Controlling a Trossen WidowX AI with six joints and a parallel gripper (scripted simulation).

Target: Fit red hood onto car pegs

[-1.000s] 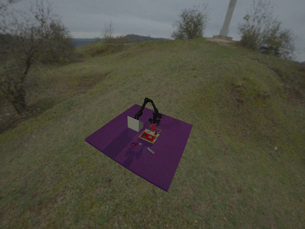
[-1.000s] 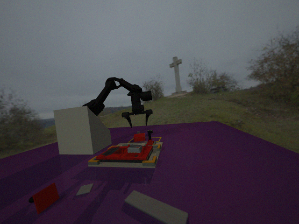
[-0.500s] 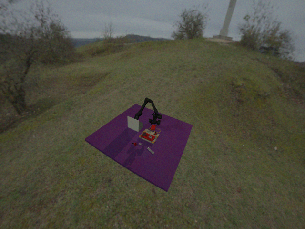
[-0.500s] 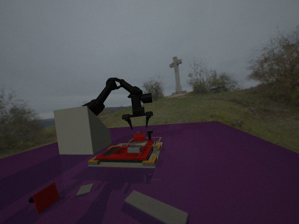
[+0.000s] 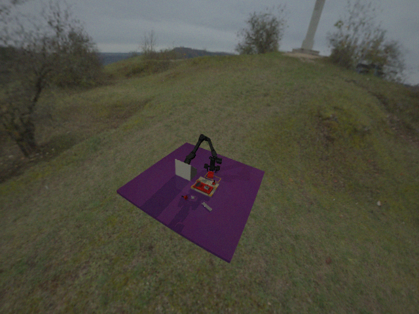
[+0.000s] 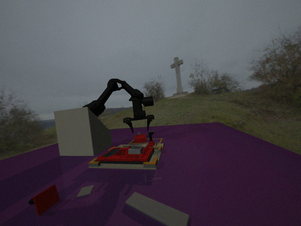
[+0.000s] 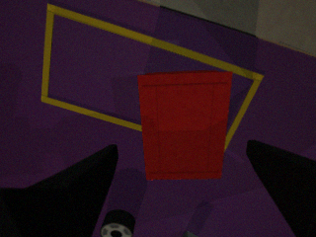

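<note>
The red hood is 4 cm below my gripper tip. From my gripper tip the other things lie so: grey engine block (22 cm to the right, 10 cm ahead, 3 cm below).
</note>
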